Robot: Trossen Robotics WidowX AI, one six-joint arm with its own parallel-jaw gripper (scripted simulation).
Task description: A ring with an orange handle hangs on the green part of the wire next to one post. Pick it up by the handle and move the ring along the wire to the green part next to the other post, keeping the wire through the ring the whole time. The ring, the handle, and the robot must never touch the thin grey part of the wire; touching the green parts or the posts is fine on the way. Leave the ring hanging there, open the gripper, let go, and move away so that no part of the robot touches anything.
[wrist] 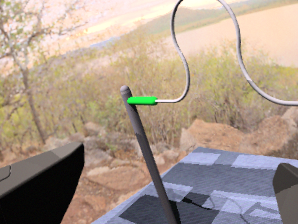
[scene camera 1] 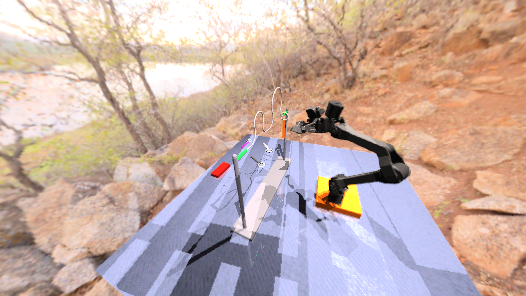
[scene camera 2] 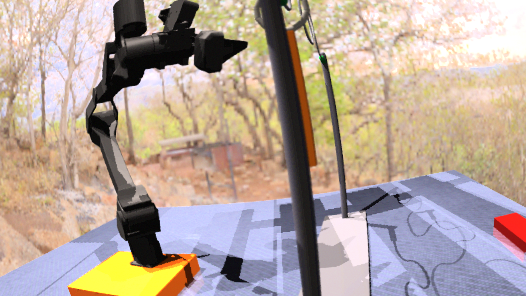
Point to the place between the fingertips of the gripper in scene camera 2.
233, 41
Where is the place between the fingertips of the gripper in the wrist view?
At 184, 166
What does the gripper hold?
Nothing.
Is the gripper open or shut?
Open.
